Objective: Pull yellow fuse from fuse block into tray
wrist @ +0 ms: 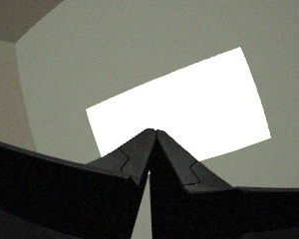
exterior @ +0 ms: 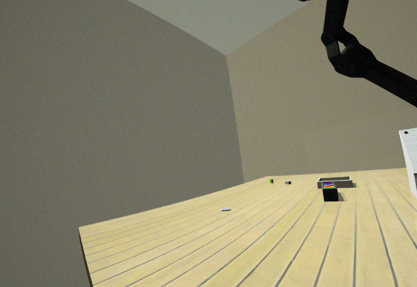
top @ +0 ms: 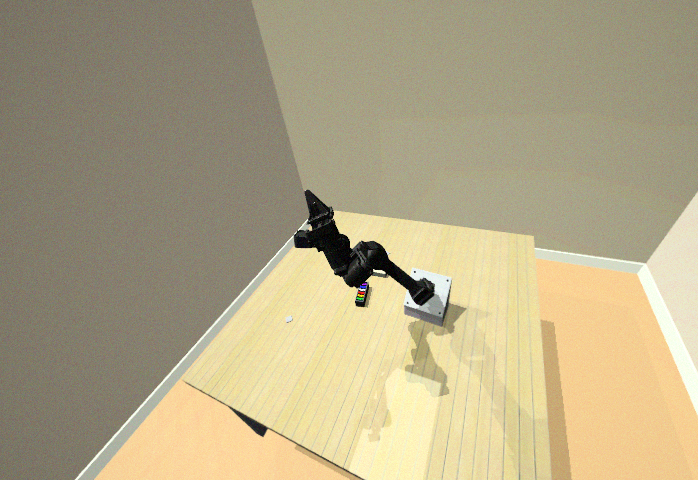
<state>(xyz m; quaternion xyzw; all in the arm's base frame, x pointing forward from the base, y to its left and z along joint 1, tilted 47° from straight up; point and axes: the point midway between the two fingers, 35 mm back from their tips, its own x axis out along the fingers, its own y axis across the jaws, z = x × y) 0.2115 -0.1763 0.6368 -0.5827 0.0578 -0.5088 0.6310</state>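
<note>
Now: the yellow fuse 73 cm below my gripper tip, 25 cm to the right of it and 10 cm ahead of it. Round my gripper tip: white fuse 73 cm below, 29 cm to the right, 11 cm ahead; red fuse 73 cm below, 27 cm to the right, 11 cm ahead; green fuse 73 cm below, 24 cm to the right, 10 cm ahead.
</note>
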